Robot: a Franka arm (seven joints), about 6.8 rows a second.
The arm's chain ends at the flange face. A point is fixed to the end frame.
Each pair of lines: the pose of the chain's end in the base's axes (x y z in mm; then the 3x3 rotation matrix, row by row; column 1 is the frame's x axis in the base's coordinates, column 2 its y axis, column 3 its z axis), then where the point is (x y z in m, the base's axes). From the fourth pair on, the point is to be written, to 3 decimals.
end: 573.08 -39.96 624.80; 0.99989 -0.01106 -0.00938; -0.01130 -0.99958 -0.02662; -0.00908 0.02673 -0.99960
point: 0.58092 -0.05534 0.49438
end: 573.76 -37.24 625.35; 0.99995 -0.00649 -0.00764; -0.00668 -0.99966 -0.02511; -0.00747 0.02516 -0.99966
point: 0.58188 -0.05238 0.49492
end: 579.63 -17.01 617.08; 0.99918 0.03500 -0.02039; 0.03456 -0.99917 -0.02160; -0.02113 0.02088 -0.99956
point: 0.58657 -0.03131 0.48649
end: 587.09 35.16 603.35; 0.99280 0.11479 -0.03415; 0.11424 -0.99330 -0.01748; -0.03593 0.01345 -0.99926
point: 0.593 0.022 0.473
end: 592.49 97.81 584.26; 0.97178 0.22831 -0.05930; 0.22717 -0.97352 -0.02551; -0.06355 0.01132 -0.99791
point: 0.596 0.085 0.453
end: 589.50 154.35 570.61; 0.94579 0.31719 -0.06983; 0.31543 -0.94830 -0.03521; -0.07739 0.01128 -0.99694
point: 0.593 0.141 0.440
